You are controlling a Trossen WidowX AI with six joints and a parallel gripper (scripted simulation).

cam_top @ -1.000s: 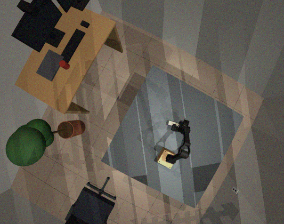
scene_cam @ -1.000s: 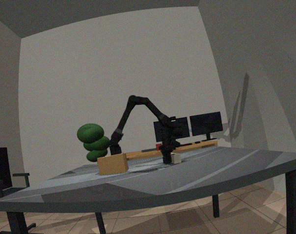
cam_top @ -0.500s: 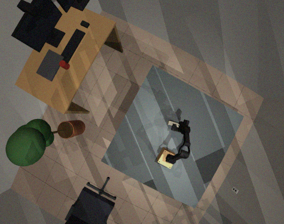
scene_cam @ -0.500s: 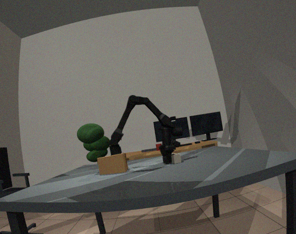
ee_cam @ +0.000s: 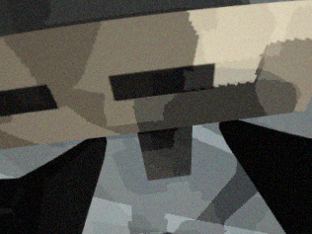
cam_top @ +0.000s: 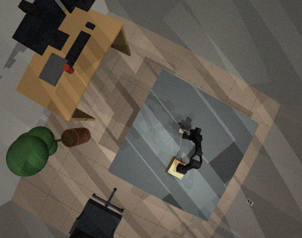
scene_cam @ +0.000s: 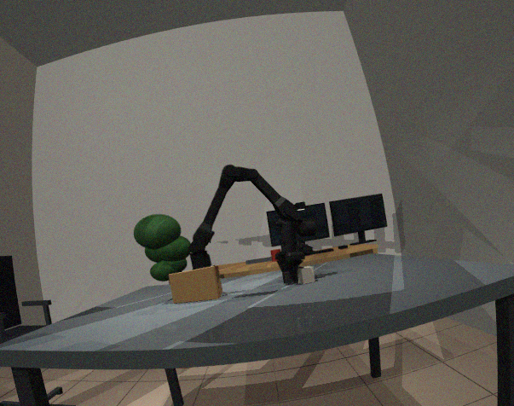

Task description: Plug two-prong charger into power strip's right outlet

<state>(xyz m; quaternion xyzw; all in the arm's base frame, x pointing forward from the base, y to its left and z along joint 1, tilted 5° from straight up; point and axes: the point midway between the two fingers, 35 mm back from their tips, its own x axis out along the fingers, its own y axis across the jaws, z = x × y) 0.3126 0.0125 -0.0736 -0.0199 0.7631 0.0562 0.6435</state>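
Now: gripper tip 2 cm short of the two-prong charger and 1 cm below it.
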